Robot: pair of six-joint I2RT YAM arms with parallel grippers.
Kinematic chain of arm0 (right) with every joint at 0, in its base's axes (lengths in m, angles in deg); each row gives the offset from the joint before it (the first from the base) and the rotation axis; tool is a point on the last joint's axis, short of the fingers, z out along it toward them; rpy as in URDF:
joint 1: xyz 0 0 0.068 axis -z
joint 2: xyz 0.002 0.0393 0.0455 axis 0.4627 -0.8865 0
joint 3: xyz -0.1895 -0.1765 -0.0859 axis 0.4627 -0.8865 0
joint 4: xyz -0.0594 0.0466 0.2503 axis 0.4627 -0.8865 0
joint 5: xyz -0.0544 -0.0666 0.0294 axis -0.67 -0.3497 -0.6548
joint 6: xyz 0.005 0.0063 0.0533 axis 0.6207 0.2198 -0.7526
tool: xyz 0 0 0 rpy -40.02 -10.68 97.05
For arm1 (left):
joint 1: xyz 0 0 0.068 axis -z
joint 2: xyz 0.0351 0.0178 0.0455 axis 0.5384 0.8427 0
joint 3: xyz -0.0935 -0.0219 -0.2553 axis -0.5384 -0.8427 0
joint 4: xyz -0.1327 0.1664 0.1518 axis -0.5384 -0.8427 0
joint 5: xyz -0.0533 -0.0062 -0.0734 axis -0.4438 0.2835 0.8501
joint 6: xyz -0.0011 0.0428 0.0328 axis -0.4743 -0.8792 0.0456
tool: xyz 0 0 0 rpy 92.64 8.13 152.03
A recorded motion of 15 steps. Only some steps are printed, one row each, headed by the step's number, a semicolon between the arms.
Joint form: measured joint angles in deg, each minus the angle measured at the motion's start. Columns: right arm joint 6, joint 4, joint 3, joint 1, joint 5, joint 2; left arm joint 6, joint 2, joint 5, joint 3, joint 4, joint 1.
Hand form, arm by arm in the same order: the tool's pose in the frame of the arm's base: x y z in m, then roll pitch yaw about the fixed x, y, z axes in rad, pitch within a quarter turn. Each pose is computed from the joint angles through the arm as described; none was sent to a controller.
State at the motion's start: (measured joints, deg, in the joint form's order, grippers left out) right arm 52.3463 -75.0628 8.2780 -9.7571 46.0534 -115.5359; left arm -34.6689 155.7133 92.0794 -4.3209 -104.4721 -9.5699
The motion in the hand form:
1: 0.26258 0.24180 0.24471 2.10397 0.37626 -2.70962; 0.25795 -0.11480 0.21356 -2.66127 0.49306 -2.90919
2: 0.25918 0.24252 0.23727 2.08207 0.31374 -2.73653; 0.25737 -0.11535 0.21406 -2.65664 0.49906 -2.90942
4: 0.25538 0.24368 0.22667 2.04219 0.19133 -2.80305; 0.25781 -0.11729 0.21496 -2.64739 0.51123 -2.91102
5: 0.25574 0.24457 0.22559 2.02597 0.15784 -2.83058; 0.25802 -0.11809 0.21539 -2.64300 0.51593 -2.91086
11: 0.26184 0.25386 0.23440 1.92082 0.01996 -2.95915; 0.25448 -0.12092 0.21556 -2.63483 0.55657 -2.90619
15: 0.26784 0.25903 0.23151 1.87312 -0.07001 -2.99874; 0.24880 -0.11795 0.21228 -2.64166 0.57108 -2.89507
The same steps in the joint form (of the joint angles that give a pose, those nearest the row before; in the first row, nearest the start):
1: -5.49 3.04 -2.80 -0.77 1.29 0.00; 0.00 -0.53 0.00 -0.48 0.77 0.09
2: -9.55 4.92 -4.61 -1.16 1.92 0.00; 0.00 -0.74 -0.02 -0.65 1.14 0.24
4: -18.93 9.42 -7.59 -1.64 2.80 0.00; -0.04 -0.74 -0.04 -0.68 1.99 0.57
5: -22.56 11.54 -8.24 -1.70 2.97 0.00; -0.02 -0.74 -0.04 -0.68 2.34 0.70
11: -42.34 24.41 -9.53 -2.21 3.50 -0.02; 0.04 -1.77 -1.55 -2.05 4.79 1.70
15: -51.82 31.23 -10.05 -2.19 4.37 -1.60; 0.22 -3.17 -2.75 -4.04 5.84 1.79

